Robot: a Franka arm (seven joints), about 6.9 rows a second.
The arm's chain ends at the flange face. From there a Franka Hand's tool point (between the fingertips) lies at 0.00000 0.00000 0.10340 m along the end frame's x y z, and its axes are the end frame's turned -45 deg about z.
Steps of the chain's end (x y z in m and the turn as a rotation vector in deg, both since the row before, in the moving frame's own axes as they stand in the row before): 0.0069, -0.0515, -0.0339, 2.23, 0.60, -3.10; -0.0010, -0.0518, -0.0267, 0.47, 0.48, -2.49; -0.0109, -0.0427, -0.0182, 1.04, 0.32, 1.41; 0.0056, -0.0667, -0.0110, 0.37, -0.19, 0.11; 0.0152, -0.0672, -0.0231, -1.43, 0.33, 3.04
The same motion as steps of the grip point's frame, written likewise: 0.0448, -0.0337, -0.0340, 1.15, 2.00, -3.10; 0.0371, -0.0373, -0.0267, -0.01, 0.67, -2.49; 0.0242, -0.0388, -0.0182, 0.51, 0.96, 1.41; 0.0514, -0.0439, -0.0110, 0.40, 0.13, 0.11; 0.0568, -0.0346, -0.0231, -1.24, -0.78, 3.04
